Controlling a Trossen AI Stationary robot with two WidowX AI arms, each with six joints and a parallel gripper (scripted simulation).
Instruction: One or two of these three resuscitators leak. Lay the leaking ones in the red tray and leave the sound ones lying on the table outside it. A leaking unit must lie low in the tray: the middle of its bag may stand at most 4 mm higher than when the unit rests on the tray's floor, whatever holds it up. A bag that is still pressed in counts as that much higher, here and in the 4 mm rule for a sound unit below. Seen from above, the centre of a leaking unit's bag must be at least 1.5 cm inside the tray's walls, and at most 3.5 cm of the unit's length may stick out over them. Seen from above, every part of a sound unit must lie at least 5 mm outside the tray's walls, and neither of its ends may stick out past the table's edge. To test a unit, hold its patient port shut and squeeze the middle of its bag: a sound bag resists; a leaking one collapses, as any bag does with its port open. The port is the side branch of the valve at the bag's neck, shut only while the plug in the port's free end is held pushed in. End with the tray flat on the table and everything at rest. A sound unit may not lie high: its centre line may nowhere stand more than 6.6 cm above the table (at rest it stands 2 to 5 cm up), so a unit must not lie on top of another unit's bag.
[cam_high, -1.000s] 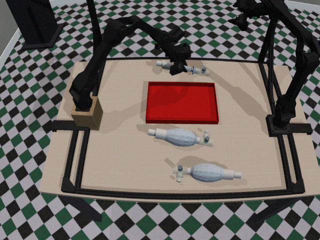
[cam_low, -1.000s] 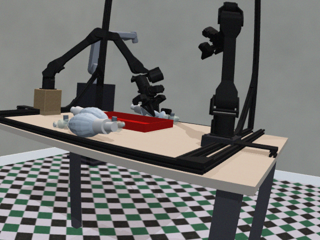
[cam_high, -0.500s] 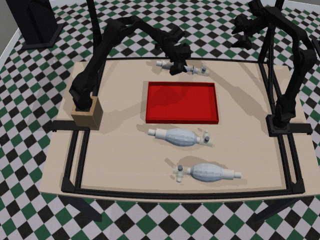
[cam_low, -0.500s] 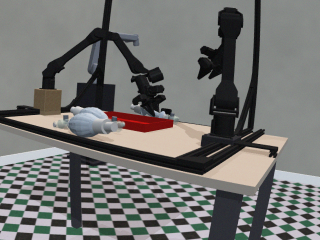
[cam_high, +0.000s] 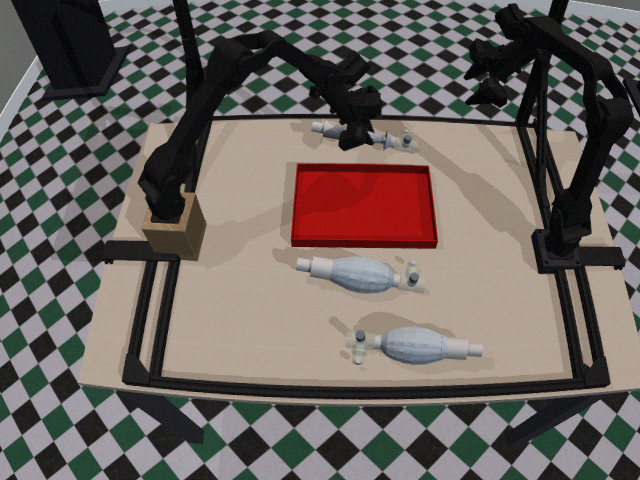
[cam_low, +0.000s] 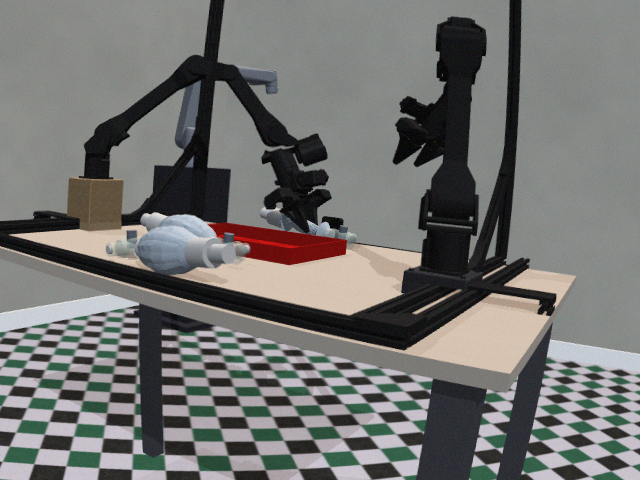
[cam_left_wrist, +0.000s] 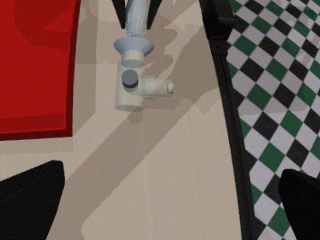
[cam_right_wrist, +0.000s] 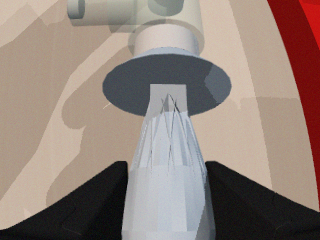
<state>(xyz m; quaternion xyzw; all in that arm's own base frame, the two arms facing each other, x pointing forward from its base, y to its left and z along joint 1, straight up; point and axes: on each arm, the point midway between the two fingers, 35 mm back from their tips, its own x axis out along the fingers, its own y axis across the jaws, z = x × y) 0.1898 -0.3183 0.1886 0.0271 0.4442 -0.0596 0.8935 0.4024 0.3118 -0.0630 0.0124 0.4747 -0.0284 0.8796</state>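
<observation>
My right gripper is now 19 cm short of the red tray and 5 cm above it.
</observation>
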